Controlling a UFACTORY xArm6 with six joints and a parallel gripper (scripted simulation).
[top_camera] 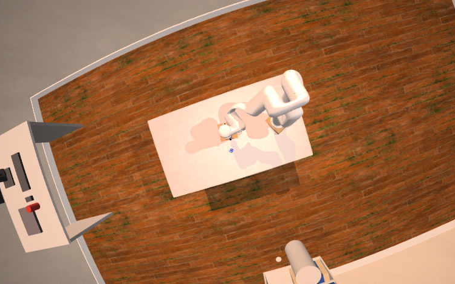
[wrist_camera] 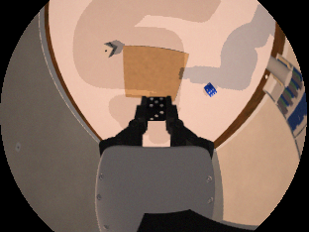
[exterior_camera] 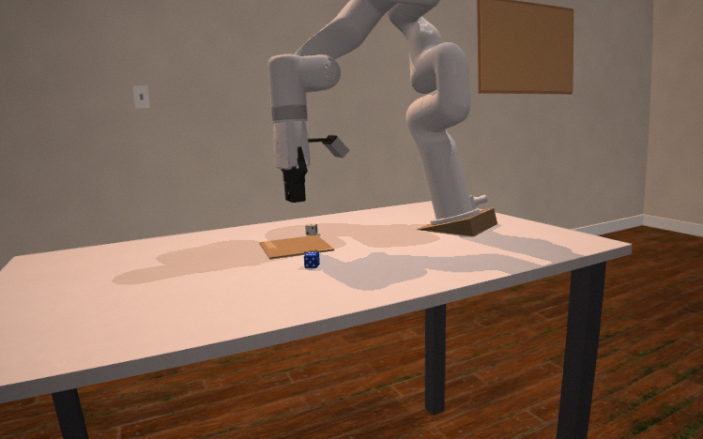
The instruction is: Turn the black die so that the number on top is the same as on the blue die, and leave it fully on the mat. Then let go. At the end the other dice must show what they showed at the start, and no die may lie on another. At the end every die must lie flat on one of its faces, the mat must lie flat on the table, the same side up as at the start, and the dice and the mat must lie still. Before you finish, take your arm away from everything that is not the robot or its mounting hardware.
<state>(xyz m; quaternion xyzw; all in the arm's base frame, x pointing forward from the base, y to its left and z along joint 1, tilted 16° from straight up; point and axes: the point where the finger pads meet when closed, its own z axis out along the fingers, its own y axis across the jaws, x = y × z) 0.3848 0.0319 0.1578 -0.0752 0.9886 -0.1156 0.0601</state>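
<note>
The mat is 1 cm ahead of my hand, 1 cm to the right of it and 12 cm below it. Round my hand: blue die: 1 cm ahead, 15 cm to the left, 11 cm below; black die: 1 cm below; white die: 6 cm behind, 11 cm to the right, 11 cm below.
</note>
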